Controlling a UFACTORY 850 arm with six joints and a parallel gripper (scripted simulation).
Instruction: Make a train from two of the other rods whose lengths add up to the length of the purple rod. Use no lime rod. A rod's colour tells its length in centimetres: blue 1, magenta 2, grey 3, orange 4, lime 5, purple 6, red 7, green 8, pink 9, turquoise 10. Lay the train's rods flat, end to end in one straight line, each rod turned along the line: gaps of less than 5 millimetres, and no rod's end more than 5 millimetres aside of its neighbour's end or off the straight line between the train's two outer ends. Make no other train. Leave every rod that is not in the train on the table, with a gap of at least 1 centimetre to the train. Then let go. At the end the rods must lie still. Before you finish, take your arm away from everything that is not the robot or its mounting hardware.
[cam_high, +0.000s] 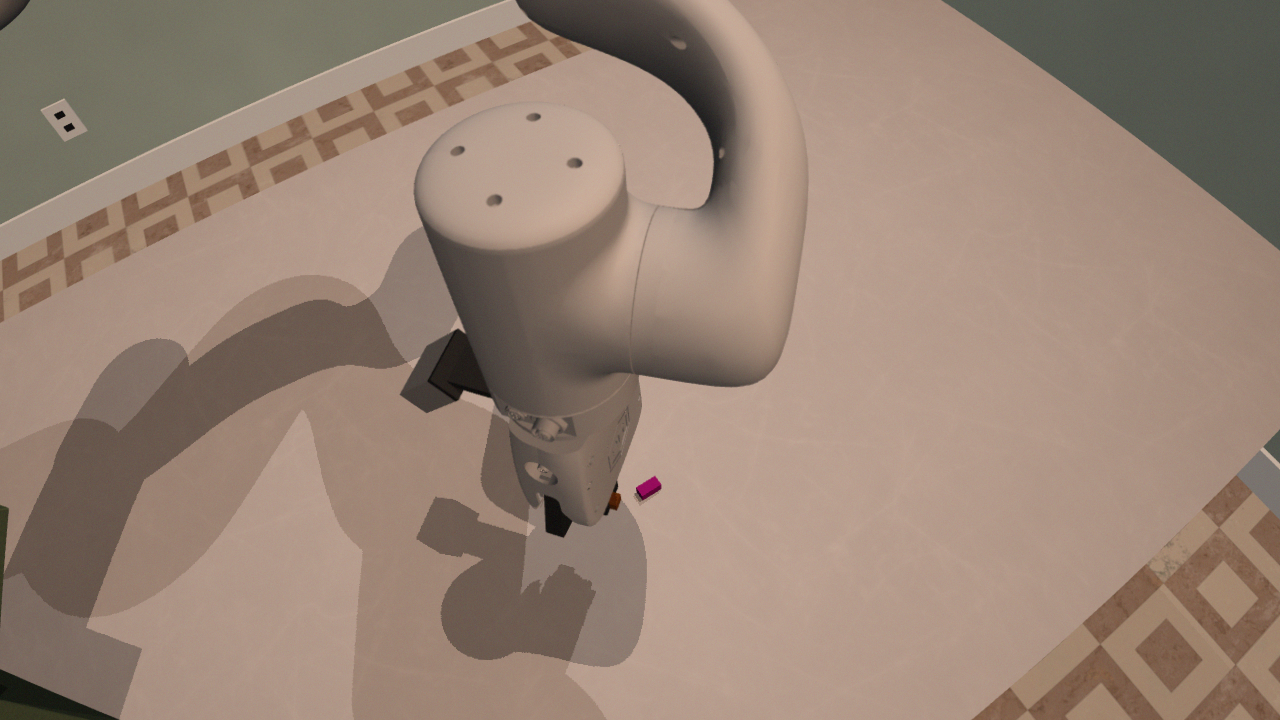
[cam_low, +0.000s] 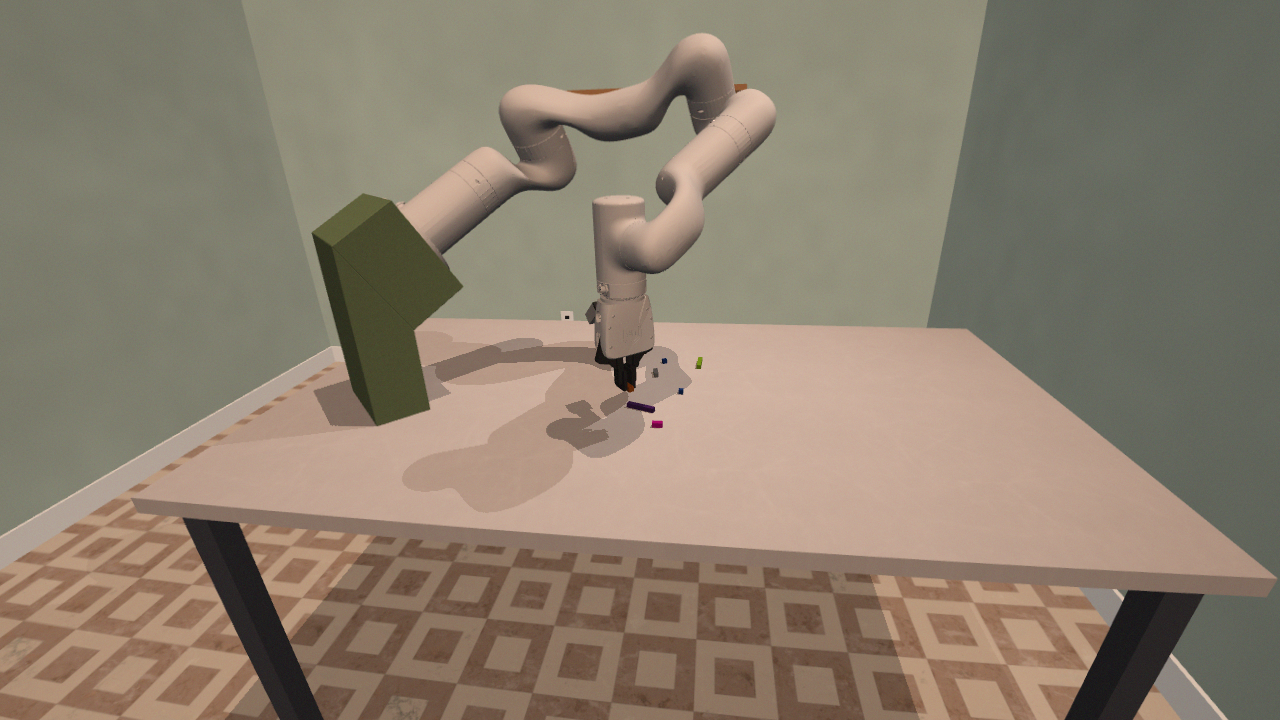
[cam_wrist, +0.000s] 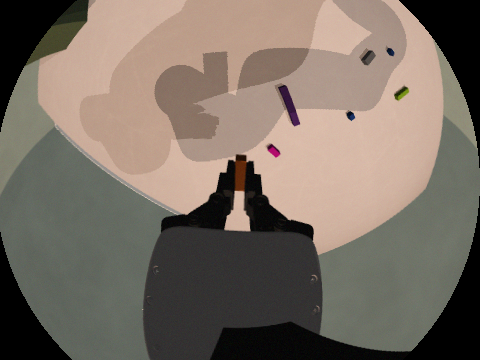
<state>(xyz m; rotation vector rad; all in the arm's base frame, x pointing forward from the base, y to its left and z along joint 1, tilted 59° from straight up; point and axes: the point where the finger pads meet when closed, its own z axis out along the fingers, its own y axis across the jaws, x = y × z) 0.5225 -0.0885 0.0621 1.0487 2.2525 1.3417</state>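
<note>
My hand is 5 cm short of the magenta rod, 3 cm to the right of it and 10 cm above it. Also, from my hand: grey rod: 5 cm behind, 25 cm to the left, 10 cm below; then purple rod: 1 cm behind, 8 cm to the left, 10 cm below; then orange rod: 2 cm below.
</note>
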